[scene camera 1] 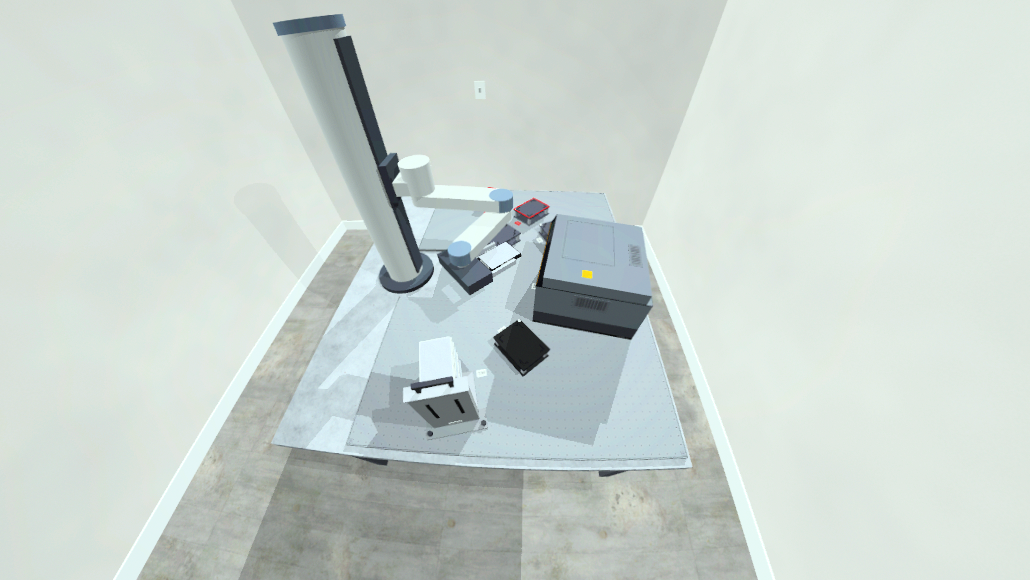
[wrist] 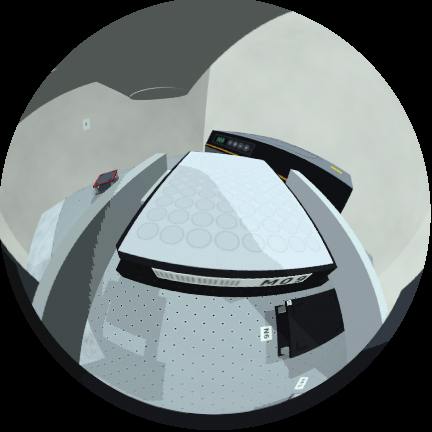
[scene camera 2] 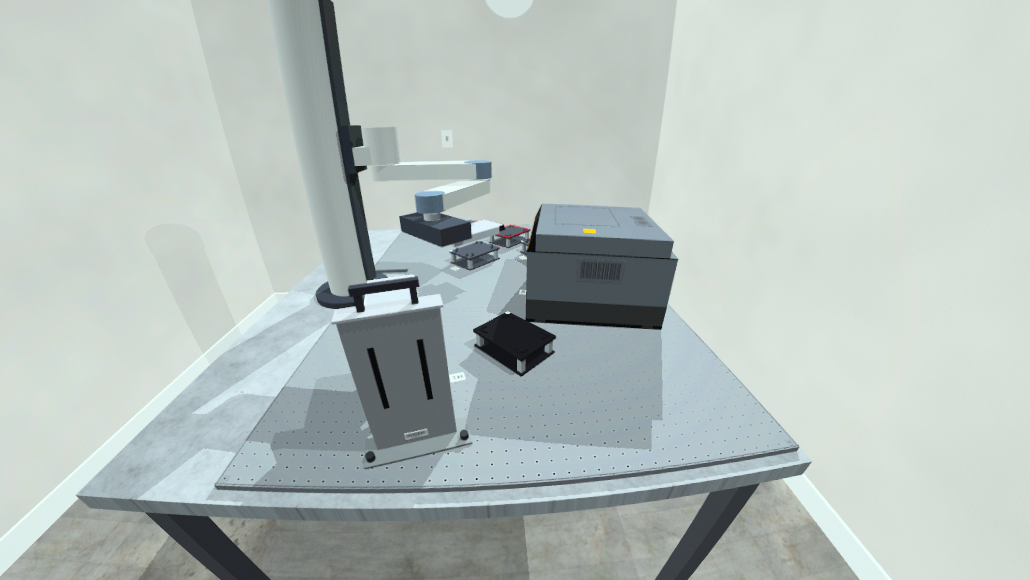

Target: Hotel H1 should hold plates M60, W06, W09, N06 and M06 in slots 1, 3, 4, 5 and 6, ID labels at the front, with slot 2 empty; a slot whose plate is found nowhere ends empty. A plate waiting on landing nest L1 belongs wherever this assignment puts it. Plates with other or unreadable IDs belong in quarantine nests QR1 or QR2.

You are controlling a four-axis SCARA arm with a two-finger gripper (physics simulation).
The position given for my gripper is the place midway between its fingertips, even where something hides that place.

Note:
I see my gripper [scene camera 2: 484, 225], a plate M09 [wrist: 217, 224] and a black nest [scene camera 2: 507, 333].
My gripper also shows in scene camera 1 [scene camera 1: 504, 252]. The black nest is seen too in scene camera 1 [scene camera 1: 519, 343] and in the wrist view [wrist: 315, 322].

